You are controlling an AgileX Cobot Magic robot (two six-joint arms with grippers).
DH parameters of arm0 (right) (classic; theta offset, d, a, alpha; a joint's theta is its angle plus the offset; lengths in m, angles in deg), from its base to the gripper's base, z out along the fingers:
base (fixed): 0 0 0 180
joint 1: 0 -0.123 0 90
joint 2: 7.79 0 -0.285 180
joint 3: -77.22 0 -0.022 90
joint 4: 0 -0.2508 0 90
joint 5: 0 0 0.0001 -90
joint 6: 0 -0.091 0 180
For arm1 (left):
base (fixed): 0 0 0 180
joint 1: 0 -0.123 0 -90
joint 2: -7.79 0 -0.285 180
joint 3: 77.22 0 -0.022 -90
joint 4: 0 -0.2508 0 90
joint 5: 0 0 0.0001 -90
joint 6: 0 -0.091 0 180
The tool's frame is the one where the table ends.
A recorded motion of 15 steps. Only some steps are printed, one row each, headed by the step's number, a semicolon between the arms.
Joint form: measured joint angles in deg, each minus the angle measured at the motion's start. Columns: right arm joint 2, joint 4, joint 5, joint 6, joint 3, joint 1; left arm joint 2, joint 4, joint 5, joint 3, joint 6, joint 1.
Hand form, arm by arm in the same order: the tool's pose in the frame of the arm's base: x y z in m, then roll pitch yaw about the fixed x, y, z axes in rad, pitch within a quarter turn. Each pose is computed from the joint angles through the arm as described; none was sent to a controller.
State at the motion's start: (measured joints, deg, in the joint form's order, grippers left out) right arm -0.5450 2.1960 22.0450 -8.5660 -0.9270 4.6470; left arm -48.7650 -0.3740 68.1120 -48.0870 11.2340 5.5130
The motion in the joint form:
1: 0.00 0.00 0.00 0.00 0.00 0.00; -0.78 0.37 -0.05 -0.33 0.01 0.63
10: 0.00 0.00 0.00 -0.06 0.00 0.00; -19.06 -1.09 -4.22 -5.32 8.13 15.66
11: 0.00 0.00 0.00 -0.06 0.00 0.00; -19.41 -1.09 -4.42 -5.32 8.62 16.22
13: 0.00 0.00 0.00 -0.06 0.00 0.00; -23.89 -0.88 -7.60 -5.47 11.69 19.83
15: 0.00 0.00 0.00 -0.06 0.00 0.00; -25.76 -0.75 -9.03 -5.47 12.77 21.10
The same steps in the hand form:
1: 0.0520 -0.0055 0.1737 2.8066 1.2482 2.6936; 0.1337 -0.0144 0.3198 -3.0477 0.4411 -3.0315
10: 0.0520 -0.0055 0.1737 2.8036 1.2479 2.6905; 0.1931 -0.0725 0.2925 -3.0672 0.2828 3.1127
11: 0.0520 -0.0055 0.1737 2.8036 1.2479 2.6905; 0.1936 -0.0749 0.2913 -3.0657 0.2797 3.1115
13: 0.0520 -0.0055 0.1737 2.8036 1.2479 2.6905; 0.2044 -0.0949 0.2765 -3.0550 0.2552 3.1023
15: 0.0520 -0.0055 0.1737 2.8036 1.2479 2.6905; 0.2085 -0.1027 0.2696 -3.0512 0.2456 3.0994

